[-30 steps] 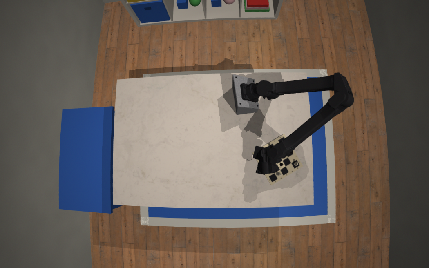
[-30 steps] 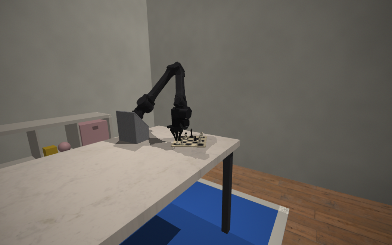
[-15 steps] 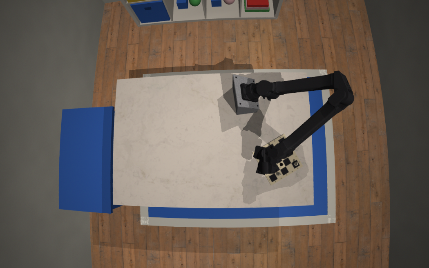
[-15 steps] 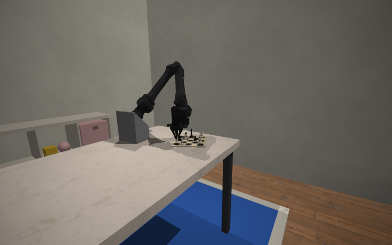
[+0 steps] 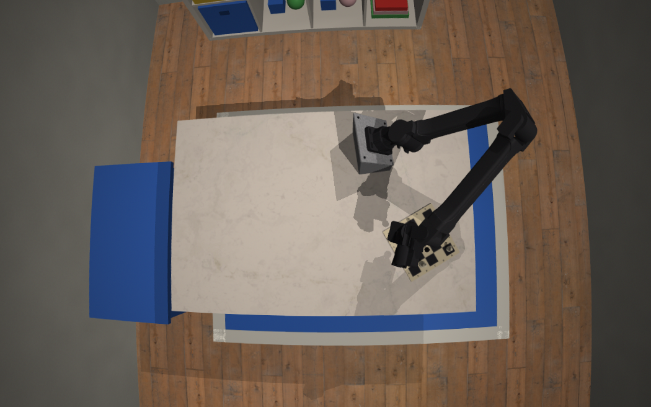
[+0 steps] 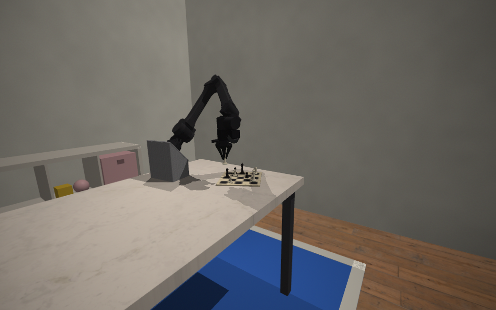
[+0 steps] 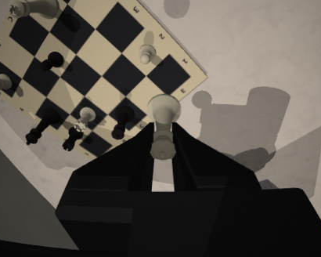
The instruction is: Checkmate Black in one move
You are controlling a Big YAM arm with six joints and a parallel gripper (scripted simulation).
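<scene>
The tall black piece lies 17 cm to the left of my hand and 10 cm below it. The rest, counted from my hand: white pawn 11 cm below, 3 cm ahead, 1 cm to the left; white rook right at my hand; small chessboard 13 cm below, 10 cm to the left, 3 cm ahead.
</scene>
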